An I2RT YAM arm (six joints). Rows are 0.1 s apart.
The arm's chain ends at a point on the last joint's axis. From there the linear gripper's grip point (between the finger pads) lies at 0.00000 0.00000 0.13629 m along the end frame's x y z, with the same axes.
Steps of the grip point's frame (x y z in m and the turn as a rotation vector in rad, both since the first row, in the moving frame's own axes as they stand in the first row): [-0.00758 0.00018 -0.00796 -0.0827 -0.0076 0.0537]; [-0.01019 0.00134 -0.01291 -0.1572 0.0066 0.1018]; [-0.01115 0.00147 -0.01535 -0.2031 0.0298 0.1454]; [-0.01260 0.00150 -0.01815 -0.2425 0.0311 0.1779]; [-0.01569 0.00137 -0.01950 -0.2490 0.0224 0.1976]
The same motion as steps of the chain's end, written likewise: [-0.00624 -0.01105 -0.00749 -0.0827 -0.0076 0.0537]; [-0.01000 -0.02001 -0.01123 -0.1572 0.0066 0.1018]; [-0.01317 -0.02621 -0.01249 -0.2031 0.0298 0.1454]; [-0.01386 -0.03142 -0.01411 -0.2425 0.0311 0.1779]; [-0.01537 -0.03229 -0.01528 -0.2490 0.0224 0.1976]
